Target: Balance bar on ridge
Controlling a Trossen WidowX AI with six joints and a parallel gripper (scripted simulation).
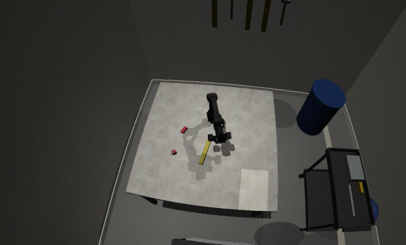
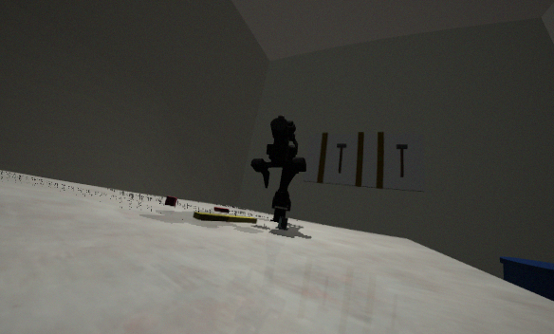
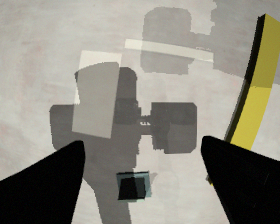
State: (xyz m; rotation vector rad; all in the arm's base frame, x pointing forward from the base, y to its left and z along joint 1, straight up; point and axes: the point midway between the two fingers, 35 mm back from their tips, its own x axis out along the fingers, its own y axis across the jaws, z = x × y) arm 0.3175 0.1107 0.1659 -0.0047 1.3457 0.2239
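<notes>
My gripper tip is now 13 cm to the left of the yellow bar, 12 cm above it and 4 cm short of it.
</notes>
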